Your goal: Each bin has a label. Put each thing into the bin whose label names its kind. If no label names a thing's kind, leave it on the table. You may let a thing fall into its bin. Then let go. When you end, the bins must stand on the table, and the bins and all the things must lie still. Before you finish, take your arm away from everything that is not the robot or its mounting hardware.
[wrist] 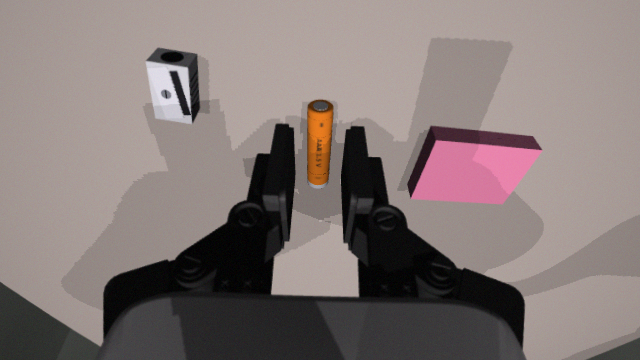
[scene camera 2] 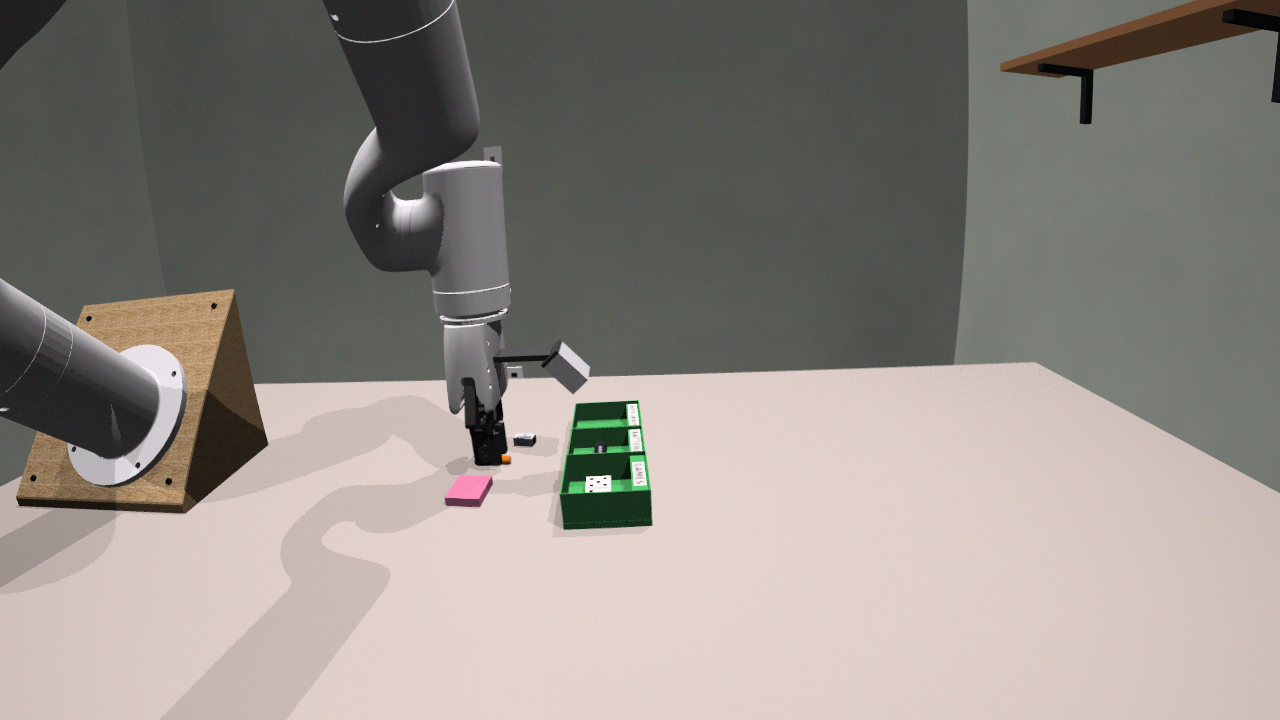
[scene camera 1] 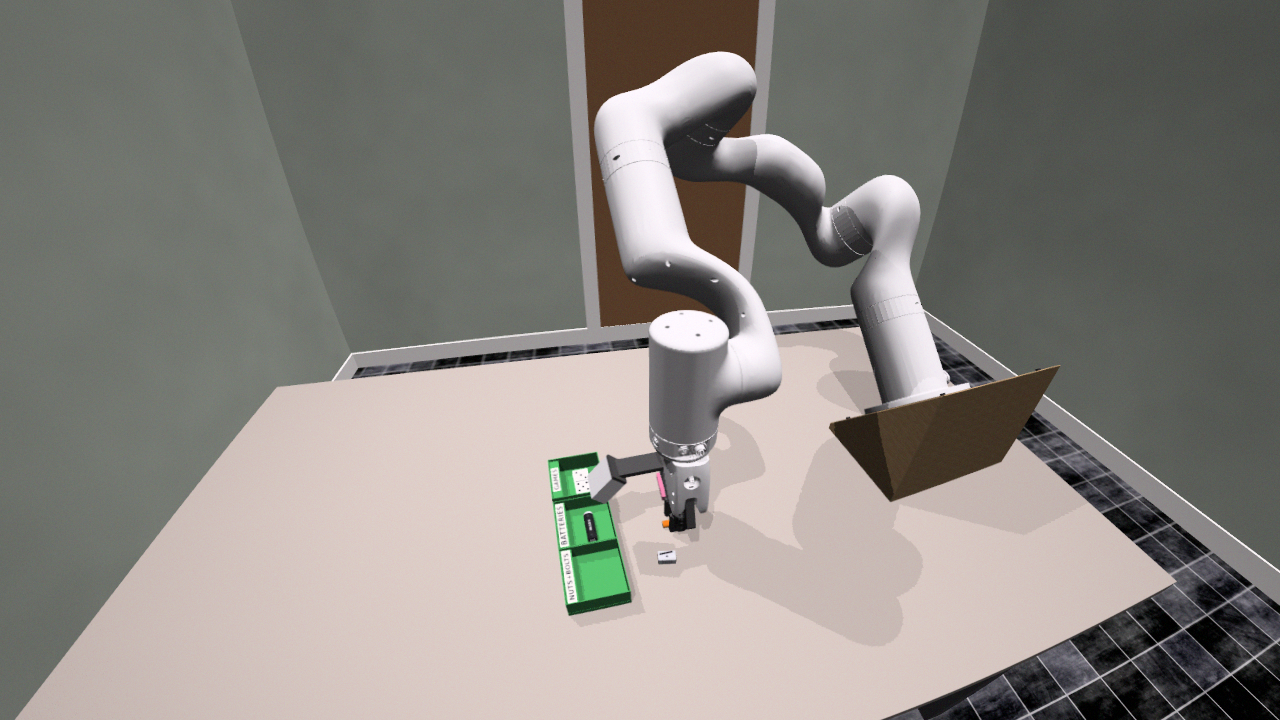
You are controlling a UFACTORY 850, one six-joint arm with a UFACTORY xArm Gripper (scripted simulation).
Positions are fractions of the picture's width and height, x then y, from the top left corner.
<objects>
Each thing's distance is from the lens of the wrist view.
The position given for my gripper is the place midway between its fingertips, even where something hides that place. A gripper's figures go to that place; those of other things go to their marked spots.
my gripper (wrist: 0.50,0.42): 14 cm
orange battery (wrist: 0.50,0.31): 12 cm
pencil sharpener (wrist: 0.27,0.21): 12 cm
</objects>
